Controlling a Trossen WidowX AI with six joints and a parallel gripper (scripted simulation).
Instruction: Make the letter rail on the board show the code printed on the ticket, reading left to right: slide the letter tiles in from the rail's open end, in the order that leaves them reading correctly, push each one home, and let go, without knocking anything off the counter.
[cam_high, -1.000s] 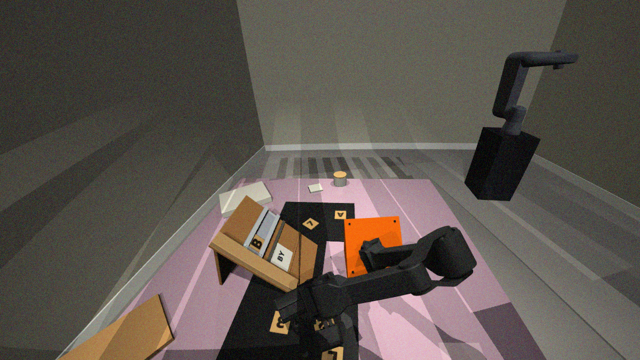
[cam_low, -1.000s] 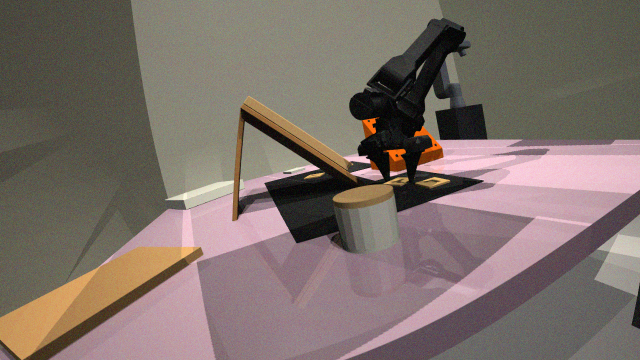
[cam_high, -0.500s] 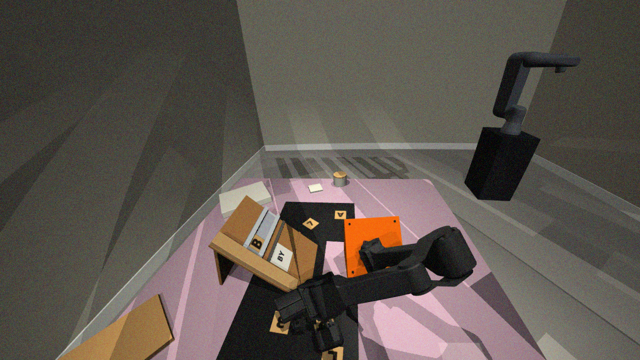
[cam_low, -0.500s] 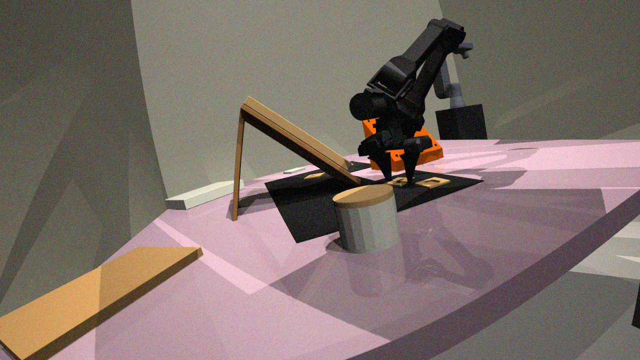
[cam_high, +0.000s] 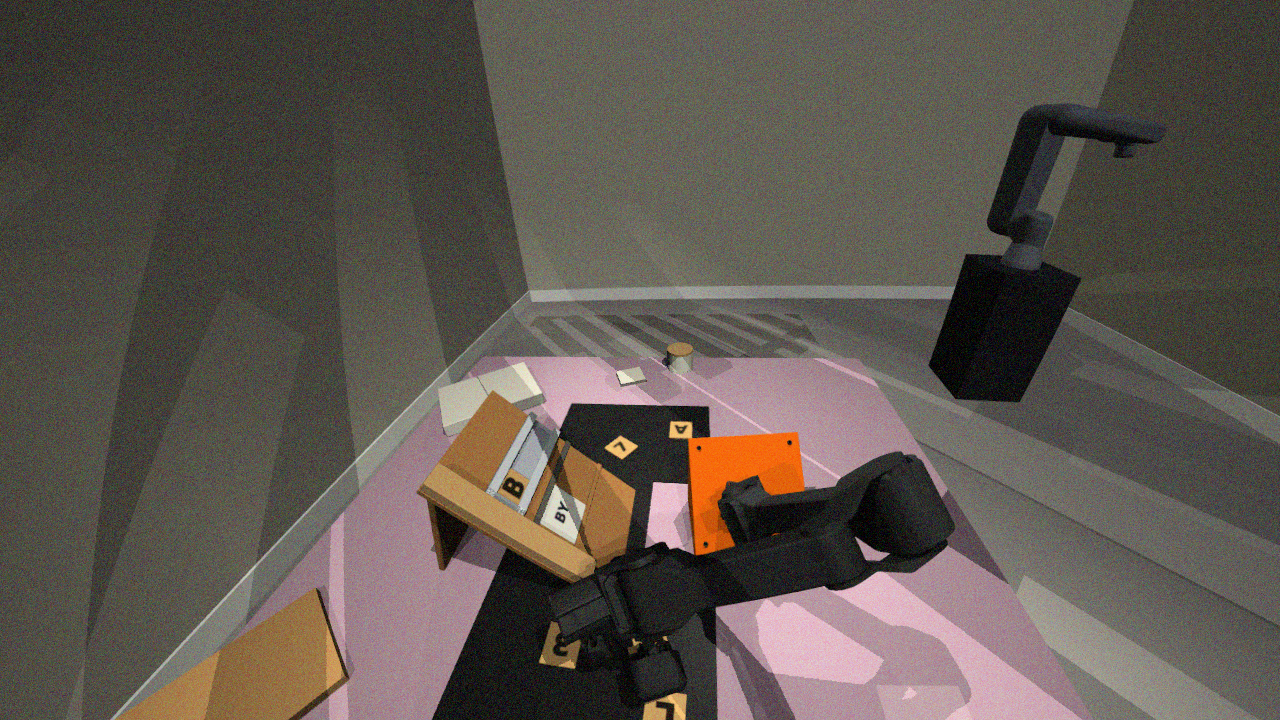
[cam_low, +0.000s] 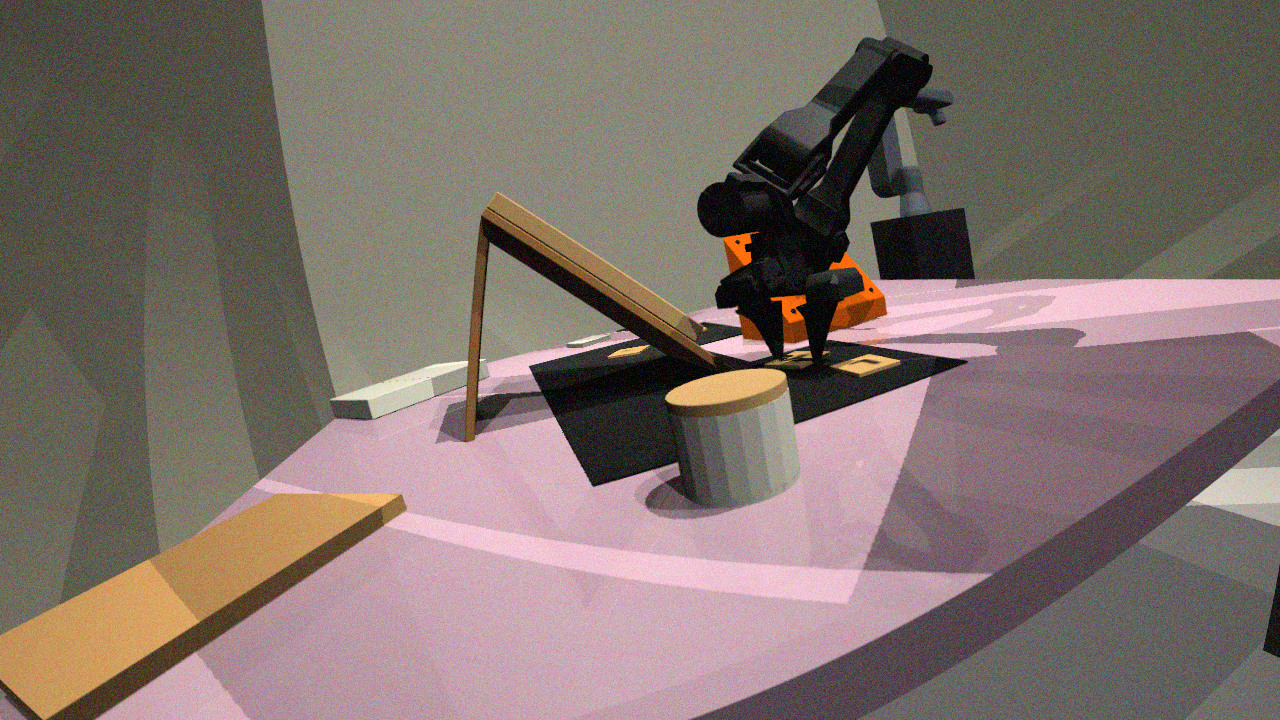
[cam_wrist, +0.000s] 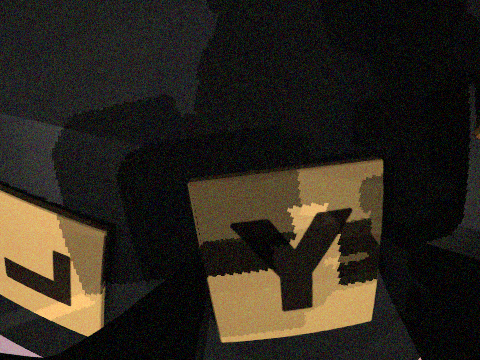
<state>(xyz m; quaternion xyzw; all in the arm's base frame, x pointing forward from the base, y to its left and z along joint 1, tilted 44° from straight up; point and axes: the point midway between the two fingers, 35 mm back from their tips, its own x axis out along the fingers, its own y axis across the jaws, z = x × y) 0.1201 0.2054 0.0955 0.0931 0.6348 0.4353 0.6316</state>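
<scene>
My gripper tip is now 230 mm short of the b tile, 170 mm below it and 120 mm to the left of it. From my gripper tip the other things lie so: y tile right at my gripper tip; l tile 90 mm to the left, 40 mm behind; 3 tile 130 mm ahead, 30 mm to the left.
</scene>
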